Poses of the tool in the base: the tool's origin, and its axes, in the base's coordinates. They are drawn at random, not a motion.
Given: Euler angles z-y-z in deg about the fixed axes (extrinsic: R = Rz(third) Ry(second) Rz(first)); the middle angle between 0 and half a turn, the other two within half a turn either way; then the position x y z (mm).
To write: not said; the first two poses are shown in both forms.
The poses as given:
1: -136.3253, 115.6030, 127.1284, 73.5, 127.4, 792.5
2: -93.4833, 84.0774, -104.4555, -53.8, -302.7, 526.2
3: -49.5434, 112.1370, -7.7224, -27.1, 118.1, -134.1
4: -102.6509, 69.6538, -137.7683, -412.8, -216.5, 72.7
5: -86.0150, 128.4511, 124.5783, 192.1, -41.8, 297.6
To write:
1: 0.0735, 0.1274, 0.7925, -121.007, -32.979, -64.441
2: -0.0538, -0.3027, 0.5262, 83.885, -14.377, 174.993
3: -0.0271, 0.1181, -0.1341, 161.721, 66.619, 150.248
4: -0.4128, -0.2165, 0.0727, 61.114, -43.966, 146.391
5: 0.1921, -0.0418, 0.2976, -133.962, -26.389, -19.217
